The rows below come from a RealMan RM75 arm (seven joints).
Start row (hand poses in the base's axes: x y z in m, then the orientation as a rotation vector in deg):
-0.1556, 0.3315, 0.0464, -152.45, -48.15, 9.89
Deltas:
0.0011, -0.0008, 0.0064, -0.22, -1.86, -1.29
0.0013, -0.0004, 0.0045, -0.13, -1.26, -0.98
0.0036, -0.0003, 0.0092, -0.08, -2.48, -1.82
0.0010, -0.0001, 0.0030, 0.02, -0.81, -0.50
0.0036, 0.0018, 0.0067, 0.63, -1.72, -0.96
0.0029, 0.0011, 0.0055, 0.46, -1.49, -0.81
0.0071, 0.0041, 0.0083, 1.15, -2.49, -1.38
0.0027, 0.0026, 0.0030, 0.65, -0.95, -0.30
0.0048, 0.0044, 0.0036, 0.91, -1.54, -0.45
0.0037, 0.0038, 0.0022, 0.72, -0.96, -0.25
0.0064, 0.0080, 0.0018, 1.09, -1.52, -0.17
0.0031, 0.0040, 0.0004, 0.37, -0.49, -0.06
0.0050, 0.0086, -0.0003, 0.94, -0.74, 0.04
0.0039, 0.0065, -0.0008, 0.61, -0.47, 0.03
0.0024, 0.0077, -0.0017, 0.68, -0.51, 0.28
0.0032, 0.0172, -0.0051, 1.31, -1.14, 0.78
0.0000, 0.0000, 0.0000, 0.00, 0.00, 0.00
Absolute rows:
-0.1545, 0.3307, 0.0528, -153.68, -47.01, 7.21
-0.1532, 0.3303, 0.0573, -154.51, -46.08, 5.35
-0.1496, 0.3300, 0.0665, -155.86, -44.33, 1.62
-0.1486, 0.3299, 0.0695, -156.20, -43.87, 0.40
-0.1450, 0.3317, 0.0762, -156.30, -42.91, -2.40
-0.1421, 0.3328, 0.0817, -156.42, -42.12, -4.78
-0.1350, 0.3369, 0.0900, -156.20, -40.65, -8.89
-0.1323, 0.3395, 0.0930, -155.80, -40.33, -10.46
-0.1275, 0.3439, 0.0966, -155.24, -39.90, -12.95
-0.1238, 0.3477, 0.0988, -154.72, -39.62, -14.53
-0.1174, 0.3557, 0.1006, -153.82, -39.49, -16.95
-0.1143, 0.3597, 0.1010, -153.51, -39.43, -17.73
-0.1093, 0.3683, 0.1007, -152.62, -39.39, -18.97
-0.1054, 0.3748, 0.0999, -152.03, -39.36, -19.75
-0.1030, 0.3825, 0.0982, -151.27, -39.65, -20.53
-0.0998, 0.3997, 0.0931, -149.68, -40.55, -22.16
-0.0998, 0.3997, 0.0931, -149.68, -40.55, -22.16

